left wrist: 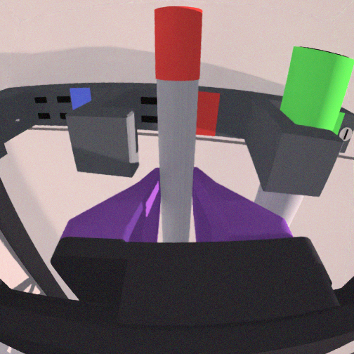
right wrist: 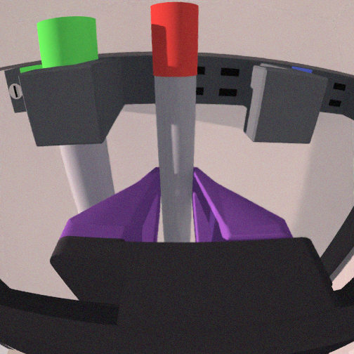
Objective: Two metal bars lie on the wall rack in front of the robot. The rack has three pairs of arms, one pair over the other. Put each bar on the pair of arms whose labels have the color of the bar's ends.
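Observation:
The bar with red ends (left wrist: pixel 178 115) (right wrist: pixel 175 110) is held at both sides. My left gripper (left wrist: pixel 176 175) is shut on it near one end, and my right gripper (right wrist: pixel 176 175) is shut on it near the other. In both views it shows between the green-label arms (left wrist: pixel 301 162) (right wrist: pixel 65 107) and the middle arms (left wrist: pixel 102 142) (right wrist: pixel 285 107), in front of the rack plate. The red label (left wrist: pixel 208 114) shows beside the bar in the left wrist view; it does not show in the right wrist view. The bar with green ends (left wrist: pixel 315 90) (right wrist: pixel 67 42) lies on the green-label arms.
The dark rack plates (left wrist: pixel 230 117) (right wrist: pixel 137 82) run across behind the arms. A blue label (left wrist: pixel 80 97) (right wrist: pixel 302 69) shows partly behind the middle arm in each view. A screw (left wrist: pixel 345 134) (right wrist: pixel 16 91) sits at the plate's end by the green label. The pale wall is behind.

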